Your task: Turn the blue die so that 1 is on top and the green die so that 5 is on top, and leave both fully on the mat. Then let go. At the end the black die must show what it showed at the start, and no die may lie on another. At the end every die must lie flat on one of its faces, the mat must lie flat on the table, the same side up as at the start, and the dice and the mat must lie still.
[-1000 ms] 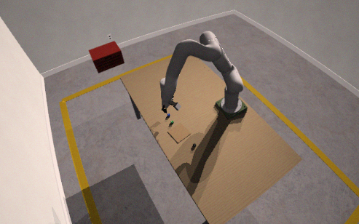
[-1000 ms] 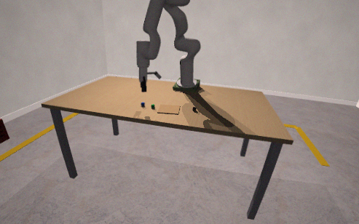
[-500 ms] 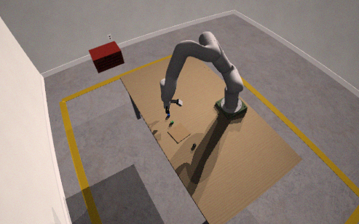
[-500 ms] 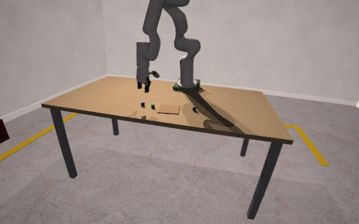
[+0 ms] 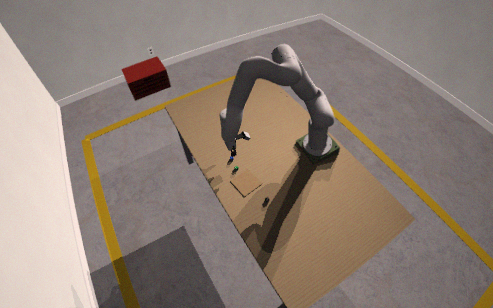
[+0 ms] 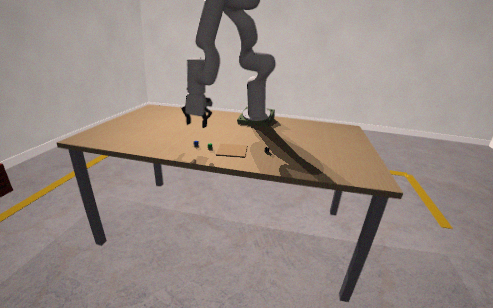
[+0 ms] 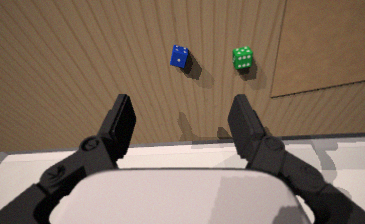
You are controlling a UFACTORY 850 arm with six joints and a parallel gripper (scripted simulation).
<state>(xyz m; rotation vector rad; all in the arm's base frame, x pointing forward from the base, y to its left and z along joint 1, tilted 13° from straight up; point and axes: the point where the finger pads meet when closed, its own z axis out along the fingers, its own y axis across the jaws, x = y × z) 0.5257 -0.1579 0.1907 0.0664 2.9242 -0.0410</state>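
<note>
Right now the blue die is 1 cm to the right of my hand and 11 cm below it. Round my hand: mat 1 cm behind, 19 cm to the left, 11 cm below; then black die 7 cm behind, 36 cm to the left, 11 cm below; then green die 8 cm to the left, 11 cm below.
</note>
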